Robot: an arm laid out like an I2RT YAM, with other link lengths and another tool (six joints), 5 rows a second.
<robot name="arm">
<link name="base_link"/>
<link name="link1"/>
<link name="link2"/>
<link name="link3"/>
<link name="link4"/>
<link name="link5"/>
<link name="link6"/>
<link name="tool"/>
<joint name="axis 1" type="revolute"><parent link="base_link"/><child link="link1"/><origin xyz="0 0 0.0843" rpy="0 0 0"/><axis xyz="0 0 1"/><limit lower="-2.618" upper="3.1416"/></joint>
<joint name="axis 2" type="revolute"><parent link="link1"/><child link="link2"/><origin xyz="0.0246 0.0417 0.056" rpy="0 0 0"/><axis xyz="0 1 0"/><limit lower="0" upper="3.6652"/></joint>
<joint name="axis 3" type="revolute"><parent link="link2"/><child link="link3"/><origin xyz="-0.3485 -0.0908 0" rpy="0 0 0"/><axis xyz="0 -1 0"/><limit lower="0" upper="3.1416"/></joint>
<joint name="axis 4" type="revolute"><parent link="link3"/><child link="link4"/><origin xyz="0.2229 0.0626 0.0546" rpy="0 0 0"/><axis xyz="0 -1 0"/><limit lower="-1.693" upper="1.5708"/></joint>
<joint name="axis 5" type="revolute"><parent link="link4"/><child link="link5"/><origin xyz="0.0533 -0.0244 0.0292" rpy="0 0 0"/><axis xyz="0 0 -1"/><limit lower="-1.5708" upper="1.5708"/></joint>
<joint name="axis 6" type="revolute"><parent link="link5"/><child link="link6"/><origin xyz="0.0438 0 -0.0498" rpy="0 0 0"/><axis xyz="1 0 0"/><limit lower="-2.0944" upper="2.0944"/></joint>
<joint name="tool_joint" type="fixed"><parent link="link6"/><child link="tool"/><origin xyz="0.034 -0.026 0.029" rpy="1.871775 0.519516 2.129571"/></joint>
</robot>
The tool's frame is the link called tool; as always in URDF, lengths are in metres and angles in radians.
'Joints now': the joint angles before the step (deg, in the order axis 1, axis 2, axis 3, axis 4, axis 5, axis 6). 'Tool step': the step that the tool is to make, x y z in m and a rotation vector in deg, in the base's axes. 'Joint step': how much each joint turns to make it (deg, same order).
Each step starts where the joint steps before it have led.
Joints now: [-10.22 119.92 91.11 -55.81 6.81 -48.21]
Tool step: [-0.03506 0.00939 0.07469 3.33 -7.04 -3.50]
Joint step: [0.07 -10.34 0.94 -5.29 -3.95 4.20]
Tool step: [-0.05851 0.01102 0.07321 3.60 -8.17 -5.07]
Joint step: [0.00 -12.35 0.00 -5.05 -3.50 6.18]
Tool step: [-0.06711 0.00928 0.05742 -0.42 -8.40 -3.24]
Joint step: [-0.01 -11.89 0.00 -3.51 0.27 3.39]
